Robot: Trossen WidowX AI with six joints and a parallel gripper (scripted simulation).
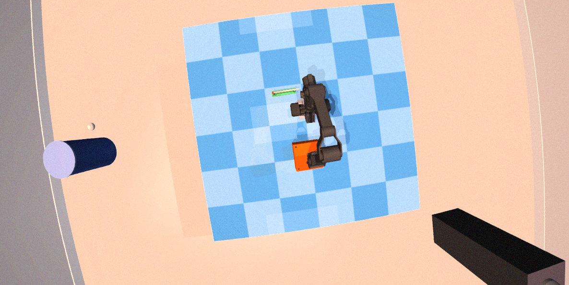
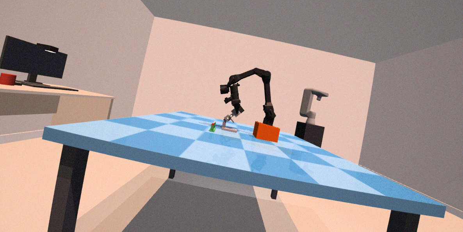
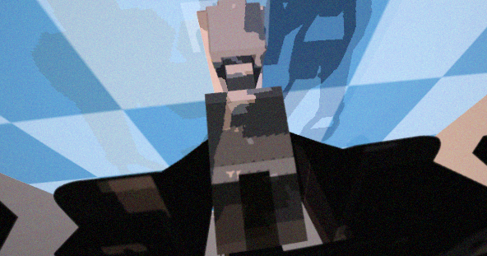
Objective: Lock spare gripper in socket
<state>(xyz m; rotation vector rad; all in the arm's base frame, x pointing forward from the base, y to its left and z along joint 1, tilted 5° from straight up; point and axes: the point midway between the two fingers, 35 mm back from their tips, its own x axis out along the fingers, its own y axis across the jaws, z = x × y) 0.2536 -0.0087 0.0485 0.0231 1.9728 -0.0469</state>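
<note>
Right now my gripper tip is 15 cm short of the green cradle, 10 cm to the right of it and 11 cm above it. Also, from my gripper tip: spare gripper 1 cm ahead, 1 cm above.
</note>
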